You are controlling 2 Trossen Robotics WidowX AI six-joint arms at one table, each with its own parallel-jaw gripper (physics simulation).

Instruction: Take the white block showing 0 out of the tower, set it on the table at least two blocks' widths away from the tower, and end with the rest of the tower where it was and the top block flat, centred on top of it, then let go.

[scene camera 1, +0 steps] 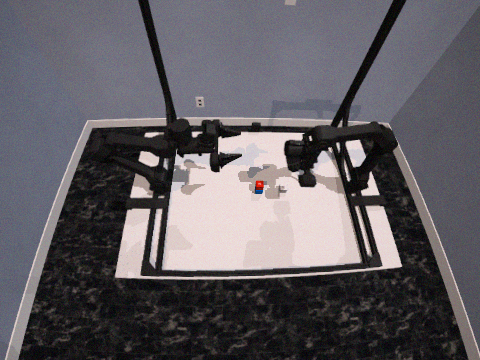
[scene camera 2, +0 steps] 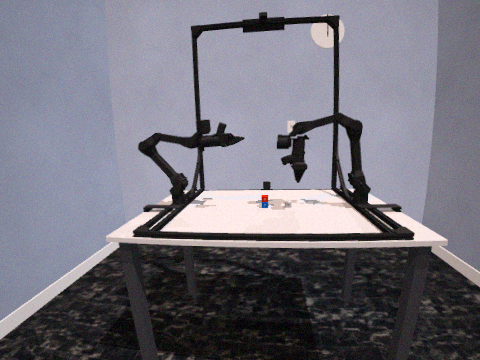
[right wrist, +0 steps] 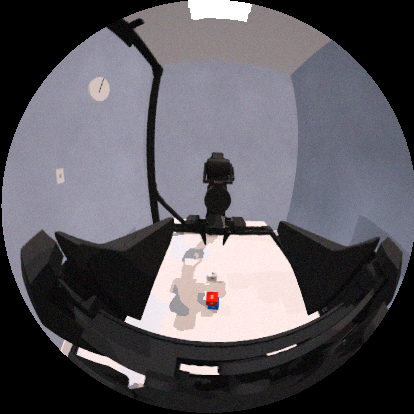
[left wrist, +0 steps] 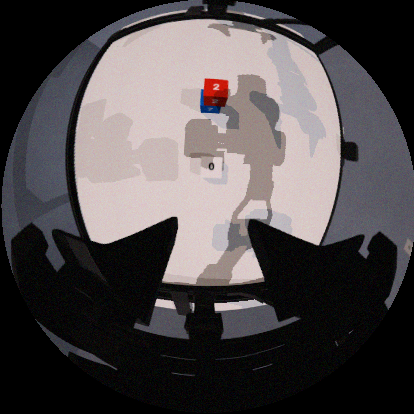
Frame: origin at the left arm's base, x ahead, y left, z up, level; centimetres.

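Seen in the pictures: left gripper, fingertip midpoint: (scene camera 1: 298, 176) (scene camera 2: 297, 181) (right wrist: 213, 244) (left wrist: 213, 223); right gripper, fingertip midpoint: (scene camera 1: 241, 144) (scene camera 2: 243, 138) (right wrist: 228, 224); left arm's base, origin of the base link: (scene camera 1: 352, 187) (scene camera 2: 360, 202) (left wrist: 203, 297); right arm's base, origin of the base link: (scene camera 1: 161, 188) (scene camera 2: 179, 203).
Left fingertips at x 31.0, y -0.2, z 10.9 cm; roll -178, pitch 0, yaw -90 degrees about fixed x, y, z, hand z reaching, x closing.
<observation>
Offsets run from my left fingertips to a thing's middle. "spot": to the spot under its first point. Level surfaces: height alone.
A red block @(dx +15.7, dy -0.1, dz -8.5 cm) (scene camera 1: 259, 184) (scene camera 2: 265, 198) (left wrist: 216, 86) (right wrist: 212, 298) showing 2 lies flat on a blue block @(dx +15.8, dy +0.5, dz -11.3 cm) (scene camera 1: 258, 191) (scene camera 2: 265, 205) (left wrist: 210, 108) (right wrist: 214, 307); the two look lined up in scene camera 2. The white block @(dx +4.3, dy -0.1, dz -11.3 cm) (scene camera 1: 282, 189) (left wrist: 211, 166) (right wrist: 212, 276) showing 0 lies on the table to the right of this tower in scene camera 1, with a gap of roughly two block widths. My left gripper (scene camera 2: 299, 180) (left wrist: 213, 223) is open and empty, pointing down above the table, apart from the blocks. My right gripper (scene camera 1: 240, 144) (scene camera 2: 243, 138) is open and empty, raised left of the tower.
A black frame @(spot: dx +17.6, dy +37.6, dz -10.8 cm) (scene camera 1: 260, 273) (scene camera 2: 270, 235) runs round the white table top @(dz -12.8 cm) (scene camera 1: 215, 235), with tall posts at the back. Shadows of the arms fall around the blocks. The left arm stands at the right side in both scene views, the right arm at the left.
</observation>
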